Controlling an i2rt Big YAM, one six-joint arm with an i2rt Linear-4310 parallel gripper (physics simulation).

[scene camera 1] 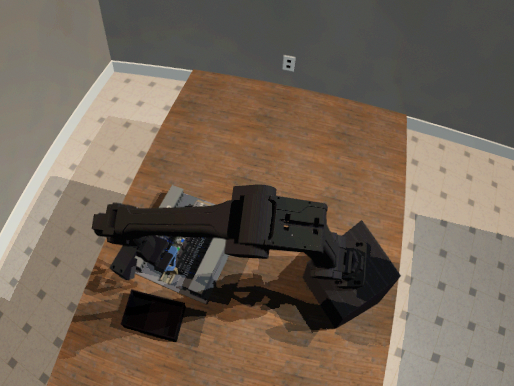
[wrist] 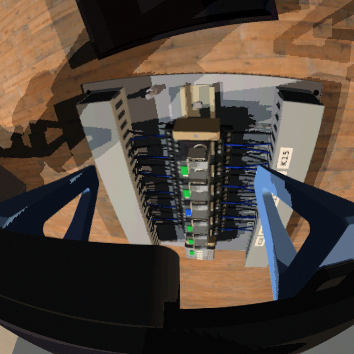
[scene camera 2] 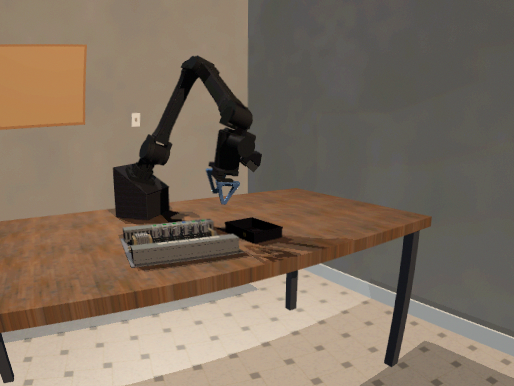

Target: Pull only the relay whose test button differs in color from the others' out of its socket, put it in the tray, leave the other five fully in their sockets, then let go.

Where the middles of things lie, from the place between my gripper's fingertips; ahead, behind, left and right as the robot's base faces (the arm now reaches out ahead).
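Hand 3 cm to the left of the tan end block (wrist: 184, 127), 11 cm above it. Grey panel (wrist: 245, 101) 14 cm to the right of my hand, 2 cm behind it, 13 cm below it.
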